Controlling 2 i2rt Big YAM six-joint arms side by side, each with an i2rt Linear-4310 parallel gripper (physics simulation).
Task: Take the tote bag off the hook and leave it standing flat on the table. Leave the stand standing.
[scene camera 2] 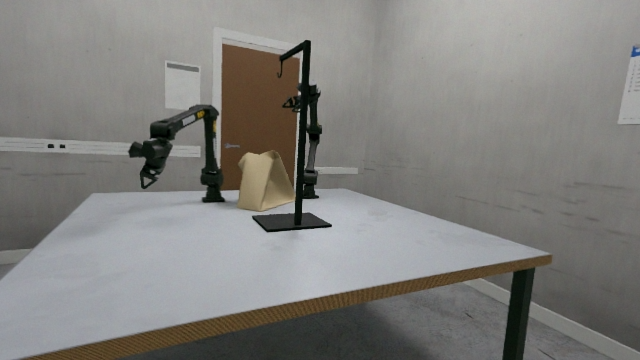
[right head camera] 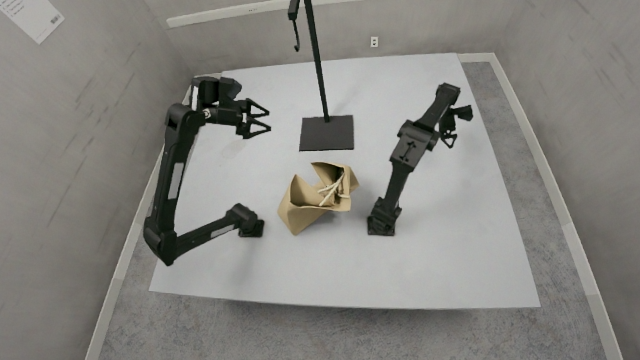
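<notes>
The tan tote bag stands upright on the table, its top somewhat crumpled and its pale handles folded inside. It is off the hook, which hangs bare from the black stand. The stand is upright on its flat base, beyond the bag in the right head camera. My left gripper is open and empty, raised to the left of the stand in the right head camera. My right gripper is empty and open by its spread, well away from the bag.
In the right head camera, the left arm bends out over the table's left edge and the right arm reaches away from its base to the right of the bag. A brown door is in the wall behind the arms in scene camera 2.
</notes>
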